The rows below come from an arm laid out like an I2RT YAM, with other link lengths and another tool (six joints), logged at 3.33 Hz.
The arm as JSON. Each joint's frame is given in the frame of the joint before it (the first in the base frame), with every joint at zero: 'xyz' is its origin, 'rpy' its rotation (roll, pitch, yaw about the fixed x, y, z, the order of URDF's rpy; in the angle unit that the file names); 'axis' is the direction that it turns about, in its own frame. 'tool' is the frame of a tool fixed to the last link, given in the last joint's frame.
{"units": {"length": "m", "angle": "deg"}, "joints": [
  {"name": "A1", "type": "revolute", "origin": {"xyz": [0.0, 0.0, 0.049], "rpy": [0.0, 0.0, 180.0]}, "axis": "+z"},
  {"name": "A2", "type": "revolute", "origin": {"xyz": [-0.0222, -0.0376, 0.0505], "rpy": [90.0, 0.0, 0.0]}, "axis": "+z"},
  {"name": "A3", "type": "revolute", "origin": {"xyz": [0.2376, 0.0, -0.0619], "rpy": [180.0, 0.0, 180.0]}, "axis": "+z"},
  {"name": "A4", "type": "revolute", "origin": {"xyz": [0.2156, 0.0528, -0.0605], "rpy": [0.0, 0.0, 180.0]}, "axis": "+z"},
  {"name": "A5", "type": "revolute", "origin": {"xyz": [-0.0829, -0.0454, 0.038], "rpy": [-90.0, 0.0, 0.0]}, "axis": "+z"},
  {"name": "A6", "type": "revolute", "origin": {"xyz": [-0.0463, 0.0, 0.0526], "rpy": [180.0, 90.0, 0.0]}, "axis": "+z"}
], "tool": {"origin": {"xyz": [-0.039, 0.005, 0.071], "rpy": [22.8, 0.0, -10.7]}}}
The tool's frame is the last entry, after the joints.
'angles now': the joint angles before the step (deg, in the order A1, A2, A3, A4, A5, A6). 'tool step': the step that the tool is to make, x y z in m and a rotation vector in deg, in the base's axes. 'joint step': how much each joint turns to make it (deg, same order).
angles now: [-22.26, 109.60, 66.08, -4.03, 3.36, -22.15]
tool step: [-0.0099, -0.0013, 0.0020, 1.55, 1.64, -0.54]
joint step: [-1.01, -1.11, 0.23, -3.47, -0.91, 0.17]
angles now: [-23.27, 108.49, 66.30, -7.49, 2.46, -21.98]
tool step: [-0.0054, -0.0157, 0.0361, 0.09, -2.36, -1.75]
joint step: [-2.86, -4.22, 3.70, -5.80, -1.54, -0.13]
